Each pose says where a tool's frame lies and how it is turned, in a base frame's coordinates. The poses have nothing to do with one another.
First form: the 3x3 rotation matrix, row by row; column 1 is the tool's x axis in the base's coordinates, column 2 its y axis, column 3 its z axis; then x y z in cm. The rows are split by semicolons.
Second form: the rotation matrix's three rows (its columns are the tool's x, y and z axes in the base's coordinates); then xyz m. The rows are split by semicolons. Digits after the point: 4 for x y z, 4 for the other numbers.
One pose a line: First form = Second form
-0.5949 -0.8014 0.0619; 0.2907 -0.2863 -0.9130; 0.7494 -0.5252 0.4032; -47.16 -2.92 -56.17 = -0.5949 -0.8014 0.0619; 0.2907 -0.2863 -0.9130; 0.7494 -0.5252 0.4032; -0.4716 -0.0292 -0.5617
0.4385 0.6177 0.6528; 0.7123 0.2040 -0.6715; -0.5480 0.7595 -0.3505; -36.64 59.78 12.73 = 0.4385 0.6177 0.6528; 0.7123 0.2040 -0.6715; -0.5480 0.7595 -0.3505; -0.3664 0.5978 0.1273
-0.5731 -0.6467 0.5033; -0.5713 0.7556 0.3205; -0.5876 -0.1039 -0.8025; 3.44 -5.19 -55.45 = -0.5731 -0.6467 0.5033; -0.5713 0.7556 0.3205; -0.5876 -0.1039 -0.8025; 0.0344 -0.0519 -0.5545
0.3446 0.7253 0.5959; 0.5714 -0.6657 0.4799; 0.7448 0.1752 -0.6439; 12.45 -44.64 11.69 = 0.3446 0.7253 0.5959; 0.5714 -0.6657 0.4799; 0.7448 0.1752 -0.6439; 0.1245 -0.4464 0.1169
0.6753 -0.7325 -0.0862; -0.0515 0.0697 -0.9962; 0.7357 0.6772 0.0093; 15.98 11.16 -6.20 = 0.6753 -0.7325 -0.0862; -0.0515 0.0697 -0.9962; 0.7357 0.6772 0.0093; 0.1598 0.1116 -0.0620
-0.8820 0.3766 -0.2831; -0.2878 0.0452 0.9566; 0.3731 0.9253 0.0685; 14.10 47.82 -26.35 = -0.8820 0.3766 -0.2831; -0.2878 0.0452 0.9566; 0.3731 0.9253 0.0685; 0.1410 0.4782 -0.2635
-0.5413 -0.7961 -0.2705; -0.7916 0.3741 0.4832; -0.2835 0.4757 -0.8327; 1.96 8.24 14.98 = -0.5413 -0.7961 -0.2705; -0.7916 0.3741 0.4832; -0.2835 0.4757 -0.8327; 0.0196 0.0824 0.1498
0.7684 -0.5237 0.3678; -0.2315 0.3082 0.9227; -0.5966 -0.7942 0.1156; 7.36 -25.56 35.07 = 0.7684 -0.5237 0.3678; -0.2315 0.3082 0.9227; -0.5966 -0.7942 0.1156; 0.0736 -0.2556 0.3507
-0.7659 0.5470 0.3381; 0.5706 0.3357 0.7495; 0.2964 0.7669 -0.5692; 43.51 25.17 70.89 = -0.7659 0.5470 0.3381; 0.5706 0.3357 0.7495; 0.2964 0.7669 -0.5692; 0.4351 0.2517 0.7089
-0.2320 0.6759 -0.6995; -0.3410 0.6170 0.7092; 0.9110 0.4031 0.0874; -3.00 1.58 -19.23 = -0.2320 0.6759 -0.6995; -0.3410 0.6170 0.7092; 0.9110 0.4031 0.0874; -0.0300 0.0158 -0.1923
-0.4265 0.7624 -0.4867; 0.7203 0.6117 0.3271; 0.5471 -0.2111 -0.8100; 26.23 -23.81 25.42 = -0.4265 0.7624 -0.4867; 0.7203 0.6117 0.3271; 0.5471 -0.2111 -0.8100; 0.2623 -0.2381 0.2542
